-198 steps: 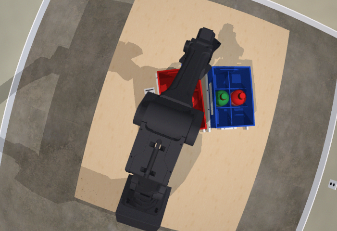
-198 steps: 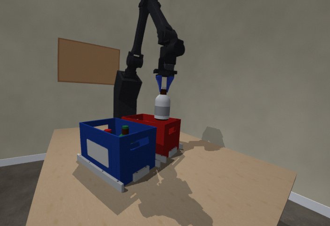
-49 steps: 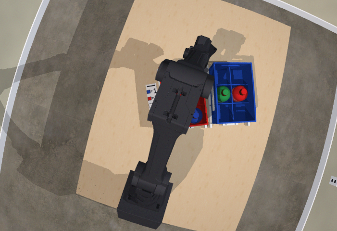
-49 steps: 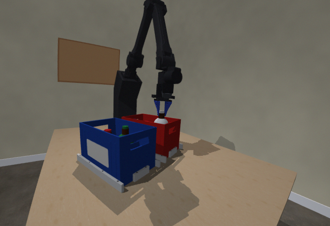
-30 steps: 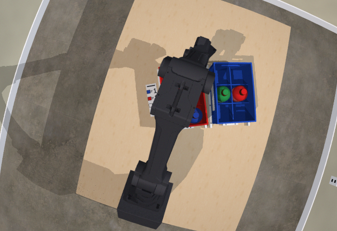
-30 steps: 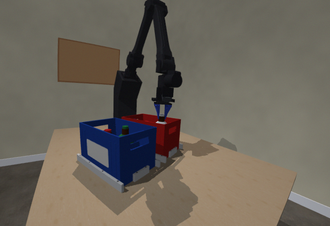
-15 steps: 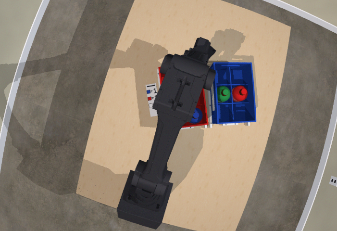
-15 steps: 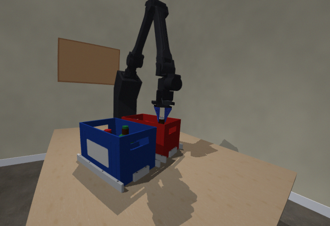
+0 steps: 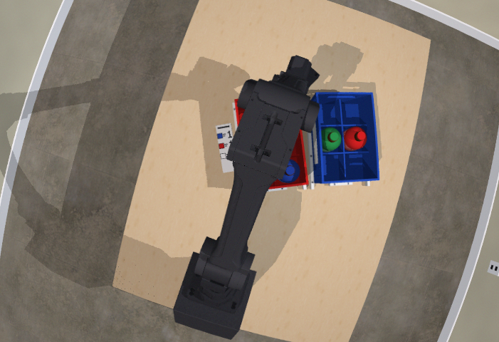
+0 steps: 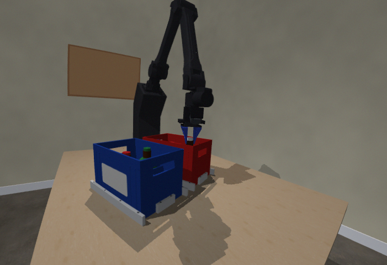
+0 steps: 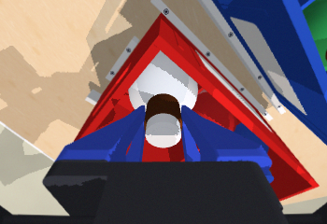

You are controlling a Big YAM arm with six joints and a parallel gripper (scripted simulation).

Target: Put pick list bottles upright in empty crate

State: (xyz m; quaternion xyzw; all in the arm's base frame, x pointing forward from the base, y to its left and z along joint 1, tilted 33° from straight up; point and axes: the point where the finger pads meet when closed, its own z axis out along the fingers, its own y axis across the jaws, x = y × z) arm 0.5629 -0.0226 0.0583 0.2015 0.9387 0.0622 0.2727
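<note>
My hand is 60 mm above the white-label bottle. From my hand the other things lie so: red crate 110 mm behind, 100 mm below; then green-label bottle 30 mm behind, 170 mm to the right, 90 mm below; then blue-label bottle 170 mm behind, 70 mm to the right, 90 mm below.
</note>
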